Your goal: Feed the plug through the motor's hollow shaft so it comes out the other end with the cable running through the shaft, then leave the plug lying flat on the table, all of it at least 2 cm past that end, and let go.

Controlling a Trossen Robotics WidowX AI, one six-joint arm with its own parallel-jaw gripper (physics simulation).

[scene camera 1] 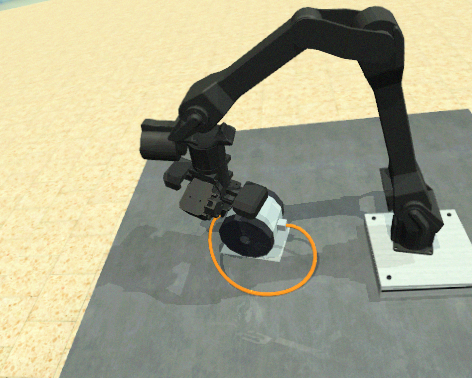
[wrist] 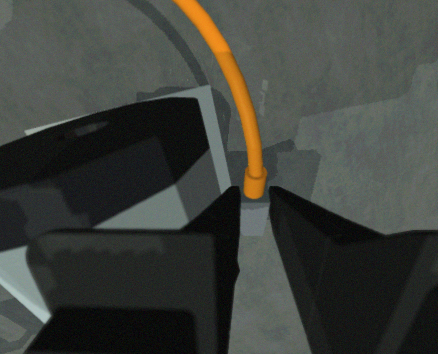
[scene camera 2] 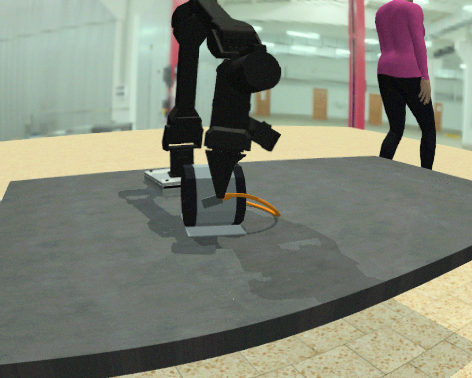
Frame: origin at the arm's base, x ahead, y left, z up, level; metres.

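Seen in the pictures: gripper, fingertip midpoint: [wrist: 253, 195] [scene camera 2: 220, 197]; arm's base, link origin: [scene camera 1: 412, 239].
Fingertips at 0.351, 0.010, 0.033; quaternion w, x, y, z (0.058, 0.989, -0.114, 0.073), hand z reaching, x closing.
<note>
Offsets run from my fingertips to a thing's top centre, as dx, dy, dz. "spot": to the spot under its first point. Level surfaces: height alone.
The motor @(-0.068, +0.000, +0.038) [scene camera 1: 272, 214] [scene camera 2: 200, 180] [wrist: 150, 212] is a pale grey drum with black end caps, lying on a light base plate @(-0.065, +0.000, -0.062) [scene camera 1: 283, 250] [scene camera 2: 216, 231] [wrist: 215, 135]. The dark shaft opening @(spot: -0.060, +0.041, -0.022) [scene camera 1: 245, 240] shows in one cap. My gripper [scene camera 1: 219, 215] [scene camera 2: 221, 196] [wrist: 253, 195] is shut on the grey plug @(-0.002, -0.012, +0.008) [scene camera 2: 212, 202] [wrist: 254, 219], beside the drum's long side and above the table. The plug is outside the shaft, tilted slightly down. The orange cable [scene camera 1: 270, 294] [scene camera 2: 252, 198] [wrist: 241, 87] loops from the plug past the capped end to a small white block @(spot: -0.125, +0.008, -0.004) [scene camera 1: 282, 224]. The plug is hidden in scene camera 1.
The arm's white mounting plate [scene camera 1: 382, 250] [scene camera 2: 162, 179] stands on the grey table @(dz -0.064) [scene camera 1: 165, 340] [scene camera 2: 125, 300], beyond the motor in scene camera 2. The table's edge runs along the gripper's outer side. A person [scene camera 2: 401, 45] stands behind the table.
</note>
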